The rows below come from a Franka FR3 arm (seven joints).
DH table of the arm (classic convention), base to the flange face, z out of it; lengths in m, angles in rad. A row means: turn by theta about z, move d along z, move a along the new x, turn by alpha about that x. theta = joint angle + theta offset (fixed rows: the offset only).
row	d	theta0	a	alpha
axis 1	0.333	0	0	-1.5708
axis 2	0	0	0	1.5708
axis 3	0.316	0	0.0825	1.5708
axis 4	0	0	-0.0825	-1.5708
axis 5	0.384	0	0	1.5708
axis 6	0	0	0.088	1.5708
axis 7	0.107	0	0	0
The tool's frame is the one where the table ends.
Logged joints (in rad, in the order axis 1, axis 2, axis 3, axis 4, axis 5, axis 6, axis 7), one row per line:
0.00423 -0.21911 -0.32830 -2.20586 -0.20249 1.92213 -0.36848
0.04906 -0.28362 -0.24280 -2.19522 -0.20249 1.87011 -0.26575
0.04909 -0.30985 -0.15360 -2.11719 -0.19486 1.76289 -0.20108
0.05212 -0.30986 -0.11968 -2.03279 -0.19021 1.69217 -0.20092
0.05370 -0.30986 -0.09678 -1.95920 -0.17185 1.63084 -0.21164
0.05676 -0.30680 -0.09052 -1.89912 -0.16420 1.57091 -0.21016
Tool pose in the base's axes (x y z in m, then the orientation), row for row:
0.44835 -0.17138 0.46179 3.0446 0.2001 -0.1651
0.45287 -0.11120 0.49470 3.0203 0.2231 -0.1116
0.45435 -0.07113 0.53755 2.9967 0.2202 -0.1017
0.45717 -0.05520 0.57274 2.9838 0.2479 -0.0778
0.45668 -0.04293 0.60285 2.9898 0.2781 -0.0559
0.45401 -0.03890 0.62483 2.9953 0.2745 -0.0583
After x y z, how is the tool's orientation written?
As a rotation vector, in radians.
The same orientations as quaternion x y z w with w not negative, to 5 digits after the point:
0.99547 0.06543 -0.05398 0.04297
0.99507 0.07350 -0.03677 0.05548
0.99447 0.07307 -0.03375 0.06750
0.99356 0.08255 -0.02591 0.07319
0.99315 0.09238 -0.01857 0.06913
0.99343 0.09104 -0.01934 0.06654

